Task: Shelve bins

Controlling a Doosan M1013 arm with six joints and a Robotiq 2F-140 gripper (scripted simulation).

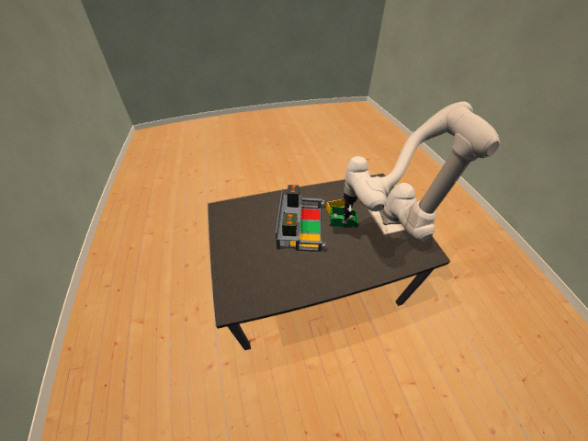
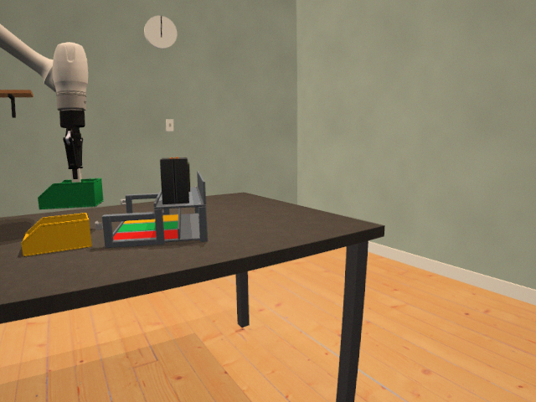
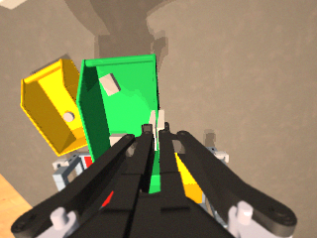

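Right now the green bin is 1 cm behind my hand, 5 cm to the right of it and 4 cm below it. Also, from my hand: yellow bin (3 cm behind, 20 cm to the right, 12 cm below).
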